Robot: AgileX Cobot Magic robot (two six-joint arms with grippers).
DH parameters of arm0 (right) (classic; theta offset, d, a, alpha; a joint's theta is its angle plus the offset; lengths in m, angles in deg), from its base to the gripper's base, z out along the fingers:
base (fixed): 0 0 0 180
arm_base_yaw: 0 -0.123 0 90
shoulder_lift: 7.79 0 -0.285 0
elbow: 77.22 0 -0.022 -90
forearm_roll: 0 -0.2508 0 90
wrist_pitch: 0 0 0.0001 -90
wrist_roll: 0 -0.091 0 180
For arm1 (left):
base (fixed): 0 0 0 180
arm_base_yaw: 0 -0.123 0 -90
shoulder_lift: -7.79 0 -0.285 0
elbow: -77.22 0 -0.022 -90
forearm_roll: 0 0.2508 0 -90
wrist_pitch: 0 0 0.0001 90
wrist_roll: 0 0.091 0 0
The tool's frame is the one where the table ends.
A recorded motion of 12 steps. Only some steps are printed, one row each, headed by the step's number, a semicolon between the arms.
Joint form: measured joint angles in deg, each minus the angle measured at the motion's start. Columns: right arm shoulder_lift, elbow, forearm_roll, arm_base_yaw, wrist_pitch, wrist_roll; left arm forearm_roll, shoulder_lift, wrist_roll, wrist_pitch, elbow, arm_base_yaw.
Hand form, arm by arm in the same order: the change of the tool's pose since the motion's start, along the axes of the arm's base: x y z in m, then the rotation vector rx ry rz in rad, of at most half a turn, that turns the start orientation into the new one. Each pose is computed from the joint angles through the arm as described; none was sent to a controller.
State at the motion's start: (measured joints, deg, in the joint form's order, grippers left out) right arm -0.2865 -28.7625 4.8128 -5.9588 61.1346 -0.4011; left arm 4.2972 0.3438 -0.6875 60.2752 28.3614 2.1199
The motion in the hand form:
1: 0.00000 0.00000 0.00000 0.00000 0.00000 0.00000; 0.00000 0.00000 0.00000 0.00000 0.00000 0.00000
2: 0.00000 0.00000 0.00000 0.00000 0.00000 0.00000; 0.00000 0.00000 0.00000 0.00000 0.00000 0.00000
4: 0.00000 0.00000 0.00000 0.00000 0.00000 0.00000; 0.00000 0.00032 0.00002 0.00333 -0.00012 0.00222
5: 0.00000 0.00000 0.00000 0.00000 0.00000 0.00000; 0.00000 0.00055 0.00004 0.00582 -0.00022 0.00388
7: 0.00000 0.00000 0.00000 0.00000 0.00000 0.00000; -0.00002 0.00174 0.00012 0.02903 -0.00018 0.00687
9: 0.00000 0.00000 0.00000 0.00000 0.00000 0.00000; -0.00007 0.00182 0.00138 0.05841 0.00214 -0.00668
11: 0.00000 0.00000 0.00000 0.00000 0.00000 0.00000; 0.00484 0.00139 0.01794 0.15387 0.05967 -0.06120
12: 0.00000 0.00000 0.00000 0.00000 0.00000 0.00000; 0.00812 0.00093 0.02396 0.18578 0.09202 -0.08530
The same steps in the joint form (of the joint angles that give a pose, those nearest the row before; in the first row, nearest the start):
1: 0.00 0.00 0.00 0.00 0.00 0.00; 0.00 0.00 0.00 0.00 0.00 0.00
2: 0.00 0.00 0.00 0.00 0.00 0.00; 0.00 0.00 0.00 0.00 0.00 0.00
4: 0.00 0.00 0.00 0.00 0.00 0.00; 0.23 0.00 0.00 0.00 0.00 0.00
5: 0.00 0.00 0.00 0.00 0.00 0.00; 0.40 0.00 0.00 0.00 0.00 0.00
7: 0.00 0.00 0.00 0.00 0.00 0.00; 1.26 0.00 0.68 0.00 0.00 0.00
9: 0.00 0.00 0.00 0.00 0.00 0.00; 1.31 -0.23 2.52 0.12 0.29 0.00
11: 0.00 0.00 0.00 0.00 0.00 0.00; 1.03 -5.21 9.00 2.12 4.24 0.00
12: 0.00 0.00 0.00 0.00 0.00 0.00; 0.74 -7.51 11.40 3.15 5.79 0.00

